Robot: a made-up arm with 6 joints. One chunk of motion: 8 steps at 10 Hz.
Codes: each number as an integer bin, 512 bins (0 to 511) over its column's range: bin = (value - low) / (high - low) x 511, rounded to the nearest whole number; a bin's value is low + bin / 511 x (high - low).
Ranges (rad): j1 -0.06..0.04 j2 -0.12..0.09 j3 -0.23..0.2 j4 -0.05..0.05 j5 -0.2..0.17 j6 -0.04..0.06
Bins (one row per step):
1: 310 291 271 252 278 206
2: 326 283 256 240 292 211
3: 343 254 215 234 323 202
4: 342 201 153 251 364 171
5: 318 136 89 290 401 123
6: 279 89 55 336 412 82
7: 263 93 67 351 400 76
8: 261 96 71 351 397 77
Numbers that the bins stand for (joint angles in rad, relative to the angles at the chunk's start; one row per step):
1: 0.0007 -0.0004 -0.0020 -0.0007 0.0013 0.0003
2: 0.0038 -0.0037 -0.0146 -0.0030 0.0114 0.0013
3: 0.0071 -0.0156 -0.0491 -0.0042 0.0339 -0.0005
4: 0.0069 -0.0374 -0.1013 -0.0009 0.0636 -0.0065
5: 0.0022 -0.0641 -0.1551 0.0068 0.0904 -0.0159
6: -0.0054 -0.0834 -0.1837 0.0158 0.0983 -0.0240
7: -0.0085 -0.0818 -0.1736 0.0187 0.0896 -0.0251
8: -0.0089 -0.0805 -0.1703 0.0187 0.0875 -0.0249

